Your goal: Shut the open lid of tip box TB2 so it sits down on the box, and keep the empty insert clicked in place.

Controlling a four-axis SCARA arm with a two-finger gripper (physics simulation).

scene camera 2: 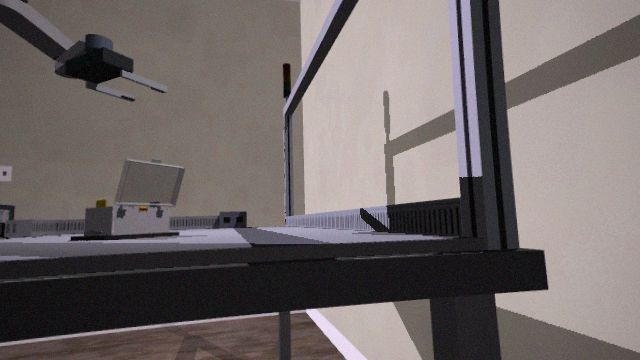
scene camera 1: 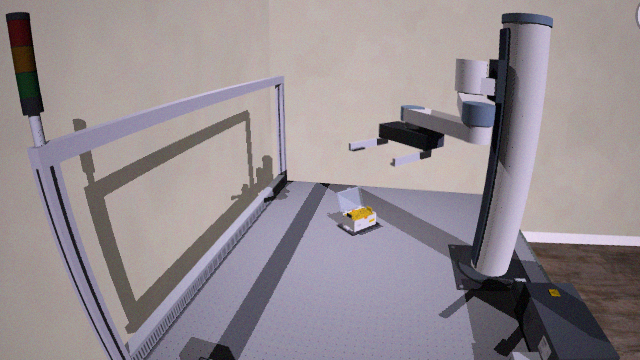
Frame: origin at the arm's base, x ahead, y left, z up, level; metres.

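Seen in the pictures: gripper, fingertip midpoint: (scene camera 2: 149, 94) (scene camera 1: 370, 154); arm's base, origin of the base link: (scene camera 1: 488, 269).
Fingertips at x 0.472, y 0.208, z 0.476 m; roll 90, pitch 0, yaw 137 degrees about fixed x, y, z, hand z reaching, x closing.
Observation:
Pixels of each thing's top centre, then the offset from my fingertips to it. "pt": a spot on its surface instead.
- tip box TB2, middle of its top: (scene camera 2: 130, 205) (scene camera 1: 359, 212) 0.398 m down, 0.064 m ahead, 0.464 m right
- yellow insert, middle of its top: (scene camera 2: 130, 201) (scene camera 1: 359, 210) 0.389 m down, 0.064 m ahead, 0.464 m right
- dark case, surface spot: (scene camera 1: 565, 320) pt 0.349 m down, 0.579 m back, 0.211 m left
The tip box TB2 (scene camera 1: 363, 223) (scene camera 2: 127, 223) is a small white box on a dark base plate on the table. Its clear lid (scene camera 1: 349, 199) (scene camera 2: 150, 183) stands up, tilted slightly back from the hinge side. The yellow insert (scene camera 1: 360, 214) shows in the open top in scene camera 1; in scene camera 2 the box wall hides most of it. Whether the insert is fully seated is too small to tell. My gripper (scene camera 1: 371, 154) (scene camera 2: 150, 95) is open and empty, its two fingers wide apart, high above the box and its raised lid, touching neither.
A metal frame (scene camera 1: 165, 116) with a signal light (scene camera 1: 24, 65) stands along the left table edge in scene camera 1. A slotted duct (scene camera 1: 200, 270) runs along its foot. The robot column (scene camera 1: 525, 150) stands at the right, with a dark case (scene camera 1: 565, 320) in front.

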